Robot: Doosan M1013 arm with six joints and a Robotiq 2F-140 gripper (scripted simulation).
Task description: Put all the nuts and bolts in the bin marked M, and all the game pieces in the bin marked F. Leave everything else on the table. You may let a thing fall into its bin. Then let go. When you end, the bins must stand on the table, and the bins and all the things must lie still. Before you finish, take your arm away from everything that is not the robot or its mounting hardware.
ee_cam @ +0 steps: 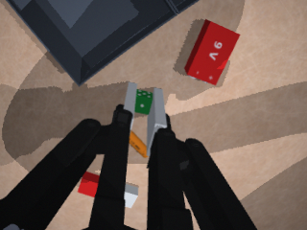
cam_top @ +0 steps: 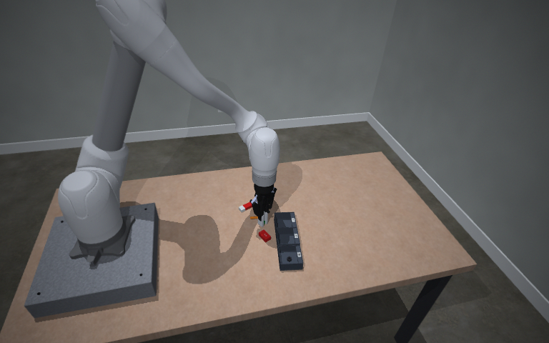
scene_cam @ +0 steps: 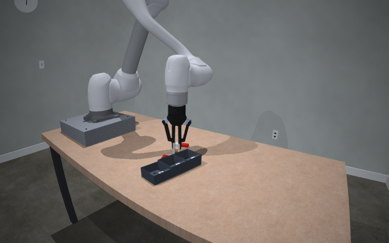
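My hand is 3 cm to the right of the orange stick, 3 cm past it and 3 cm above it. Round my hand: red-and-white piece (9 cm to the left, 7 cm behind, 3 cm below); red block (6 cm to the right, 3 cm below); green die (3 cm below).
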